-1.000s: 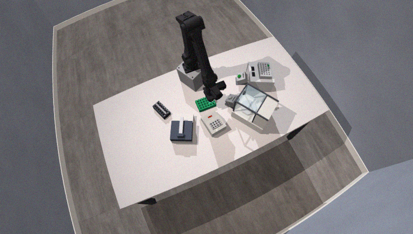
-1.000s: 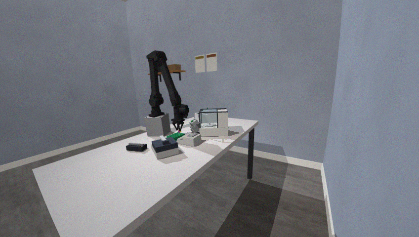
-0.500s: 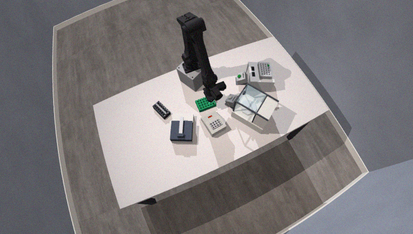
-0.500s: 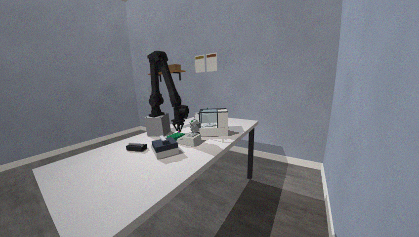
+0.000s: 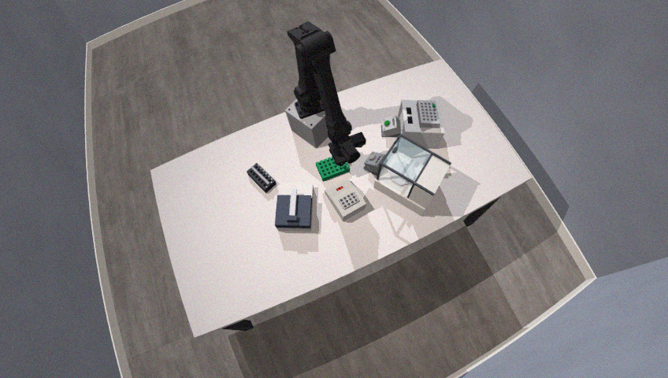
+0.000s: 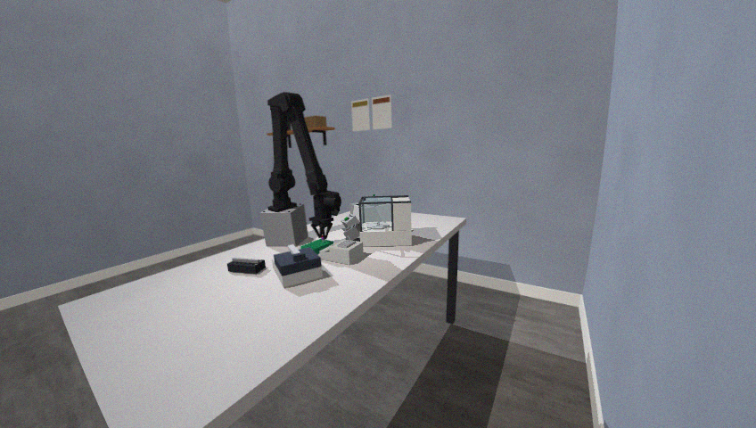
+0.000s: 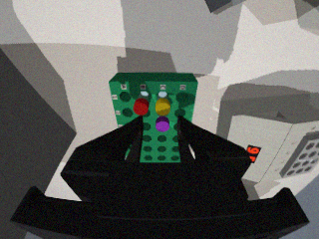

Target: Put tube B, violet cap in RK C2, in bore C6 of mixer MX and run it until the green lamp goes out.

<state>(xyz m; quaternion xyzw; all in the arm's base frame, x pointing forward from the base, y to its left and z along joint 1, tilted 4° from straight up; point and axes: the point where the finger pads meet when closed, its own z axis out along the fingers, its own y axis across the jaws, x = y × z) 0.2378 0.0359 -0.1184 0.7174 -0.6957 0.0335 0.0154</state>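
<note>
My hand is 30 mm above the violet-capped tube B. Round my hand: green tube rack RK (10 mm behind, 30 mm to the right, 40 mm below); red-capped tube (20 mm behind, 20 mm to the left, 30 mm below); yellow-capped tube (20 mm to the left, 30 mm below).
</note>
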